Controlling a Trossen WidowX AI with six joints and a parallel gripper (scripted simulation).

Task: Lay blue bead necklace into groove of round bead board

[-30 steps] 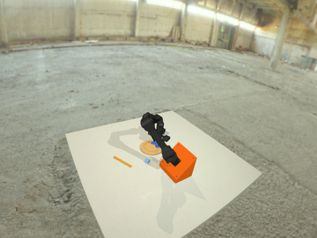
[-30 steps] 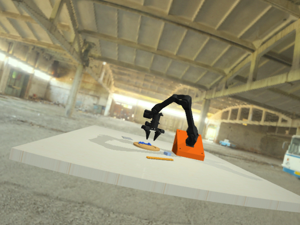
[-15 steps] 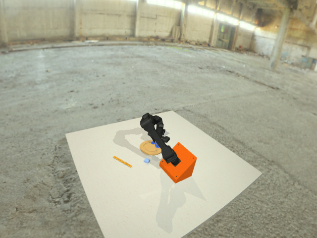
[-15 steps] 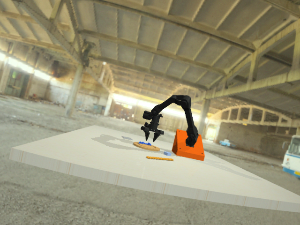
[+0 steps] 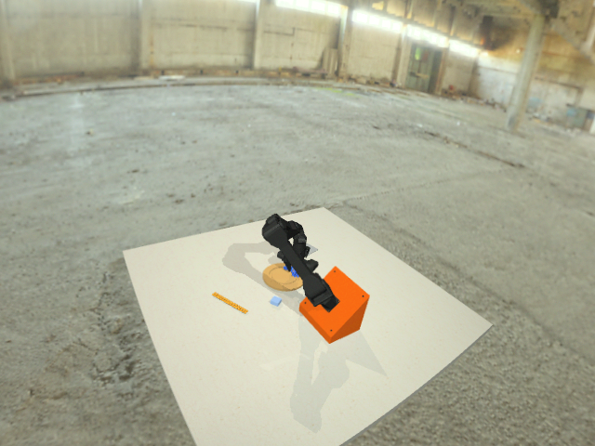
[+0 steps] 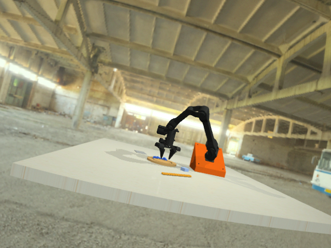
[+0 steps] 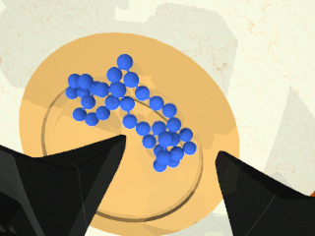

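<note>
The round tan bead board lies 50 mm to the left of my gripper tip, 20 mm ahead of it and 10 mm below it. Round my gripper tip: flat grey tile (180 mm to the right, 180 mm ahead, 20 mm below); small light-blue block (170 mm to the left, 110 mm behind, 10 mm below).
</note>
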